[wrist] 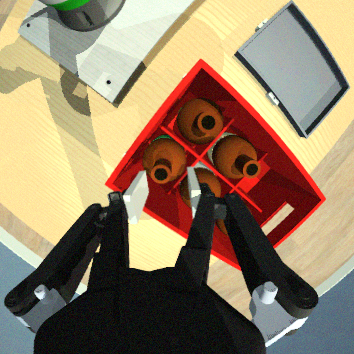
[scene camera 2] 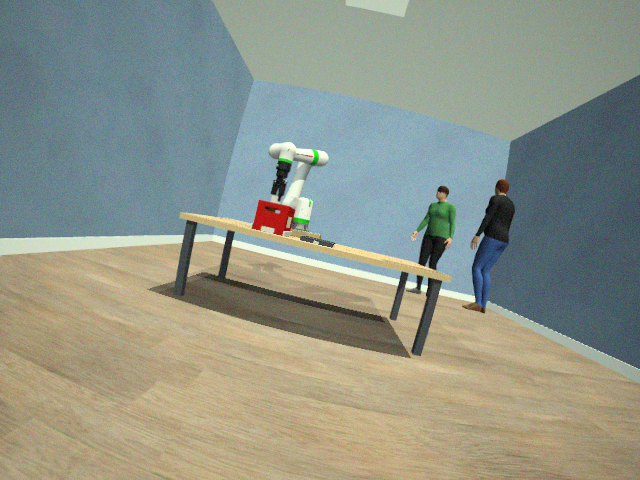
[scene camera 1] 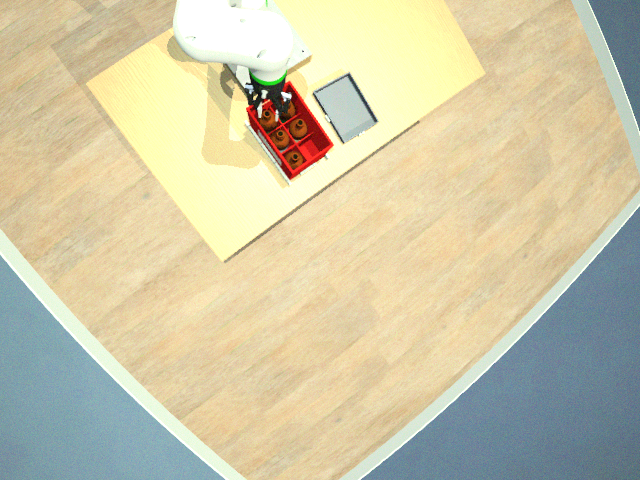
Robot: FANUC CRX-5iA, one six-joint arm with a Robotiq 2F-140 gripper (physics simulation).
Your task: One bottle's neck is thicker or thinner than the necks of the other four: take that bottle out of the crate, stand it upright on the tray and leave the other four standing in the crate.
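Places are measured from the arm's base along level axes (x ahead, y down, z left), in metres.
Pixels of known places: gripper, fingertip midpoint: (wrist: pixel 166 179) (scene camera 1: pixel 268 115); arm's base, origin of the base link: (scene camera 2: pixel 298 230).
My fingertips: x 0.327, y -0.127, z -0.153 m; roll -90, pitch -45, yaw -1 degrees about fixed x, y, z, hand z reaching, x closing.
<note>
For each thing: its top centre in the pictures, then the offset to it from my fingertips. "*": a spot on its surface instead. Level surfaces: height alone.
- red crate, middle of its top: (wrist: pixel 232 194) (scene camera 1: pixel 291 126) (scene camera 2: pixel 278 205) dx +0.076, dy -0.008, dz +0.041 m
- corner bottle, surface spot: (wrist: pixel 164 159) * dx -0.015, dy +0.031, dz +0.011 m
- grey tray, middle of its top: (wrist: pixel 303 68) (scene camera 1: pixel 347 106) (scene camera 2: pixel 319 239) dx +0.092, dy +0.142, dz +0.339 m
- table, its level: dy +0.168 m
Five brown bottles stand in the red crate (scene camera 1: pixel 323 135) (scene camera 2: pixel 271 222) (wrist: pixel 154 122). In scene camera 1 they are the bottles (scene camera 1: pixel 267 119) (scene camera 1: pixel 287 109) (scene camera 1: pixel 298 128) (scene camera 1: pixel 280 138) (scene camera 1: pixel 294 159); one compartment is empty. I cannot tell which neck differs. My gripper (scene camera 1: pixel 268 113) (scene camera 2: pixel 275 198) (wrist: pixel 166 179) is partly open, pointing down at the crate end nearest the robot base. Its fingertips stand above and either side of one corner bottle (wrist: pixel 164 159), holding nothing. In the wrist view a finger partly covers a neighbouring bottle (wrist: pixel 201 186). The grey tray (scene camera 1: pixel 345 105) (scene camera 2: pixel 317 241) (wrist: pixel 295 70) holds nothing.
The tray lies beside the crate's long side. The robot's base plate (wrist: pixel 100 55) is close to the crate. The table (scene camera 1: pixel 206 206) (scene camera 2: pixel 361 254) has its front edge beyond the crate's far end. Two people (scene camera 2: pixel 439 219) (scene camera 2: pixel 493 227) stand behind the table.
</note>
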